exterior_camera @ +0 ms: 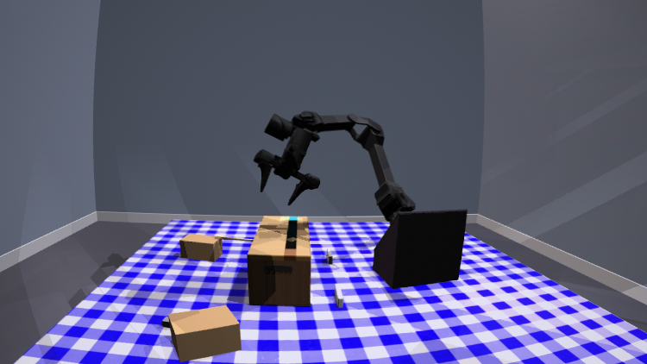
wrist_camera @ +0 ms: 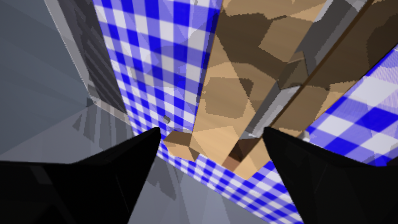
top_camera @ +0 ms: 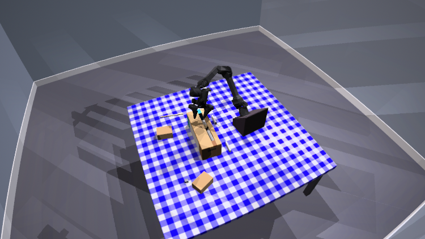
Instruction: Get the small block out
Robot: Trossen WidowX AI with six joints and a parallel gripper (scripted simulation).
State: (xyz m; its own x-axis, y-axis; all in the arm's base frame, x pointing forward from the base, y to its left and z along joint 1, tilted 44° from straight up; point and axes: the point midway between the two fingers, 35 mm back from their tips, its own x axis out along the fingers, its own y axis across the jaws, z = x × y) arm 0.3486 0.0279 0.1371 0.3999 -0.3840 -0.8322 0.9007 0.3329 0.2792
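The small tan block is 14 cm below my gripper tip, 5 cm behind it and 1 cm to the right of it. The rest, counted from my gripper tip: thin stick (35 cm to the right, 22 cm below, 9 cm ahead); long cardboard box (16 cm below, 6 cm behind, 2 cm to the left).
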